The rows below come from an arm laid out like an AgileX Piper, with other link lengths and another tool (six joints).
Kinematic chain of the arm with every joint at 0, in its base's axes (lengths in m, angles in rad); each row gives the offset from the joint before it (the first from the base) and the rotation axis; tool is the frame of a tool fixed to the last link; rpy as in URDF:
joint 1: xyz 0 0 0.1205 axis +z
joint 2: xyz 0 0 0 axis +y
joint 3: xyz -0.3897 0 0.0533 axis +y
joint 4: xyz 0.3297 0 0.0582 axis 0.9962 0 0.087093
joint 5: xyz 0 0 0 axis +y
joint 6: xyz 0.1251 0 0.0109 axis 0.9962 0 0.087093
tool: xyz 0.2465 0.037 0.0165 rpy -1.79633 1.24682 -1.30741
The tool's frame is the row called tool.
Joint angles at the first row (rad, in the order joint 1, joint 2, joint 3, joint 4, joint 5, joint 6):
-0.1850 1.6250 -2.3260 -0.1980 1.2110 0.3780
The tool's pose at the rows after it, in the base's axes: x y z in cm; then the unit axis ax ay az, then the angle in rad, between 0 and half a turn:
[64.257 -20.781 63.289 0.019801 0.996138 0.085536 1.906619]
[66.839 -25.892 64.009 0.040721 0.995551 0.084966 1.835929]
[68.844 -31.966 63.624 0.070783 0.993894 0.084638 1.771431]
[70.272 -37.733 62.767 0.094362 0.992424 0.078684 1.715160]
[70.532 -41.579 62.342 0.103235 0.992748 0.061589 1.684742]
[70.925 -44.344 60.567 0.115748 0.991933 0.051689 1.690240]
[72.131 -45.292 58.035 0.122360 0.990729 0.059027 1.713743]
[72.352 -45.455 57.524 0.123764 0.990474 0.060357 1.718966]
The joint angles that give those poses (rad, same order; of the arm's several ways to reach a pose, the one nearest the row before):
-0.2960 1.7130 -2.4160 -0.1410 1.1480 0.3770
-0.3900 1.7940 -2.4790 -0.0670 1.0700 0.3690
-0.4850 1.8680 -2.5060 0.0060 0.9770 0.3670
-0.5620 1.9310 -2.5090 0.0670 0.8760 0.3550
-0.6080 1.9660 -2.5090 0.0950 0.8120 0.3330
-0.6330 1.9990 -2.5090 0.0990 0.7860 0.3260
-0.6350 2.0310 -2.5090 0.1040 0.7820 0.3230
-0.6350 2.0370 -2.5090 0.1040 0.7820 0.3230

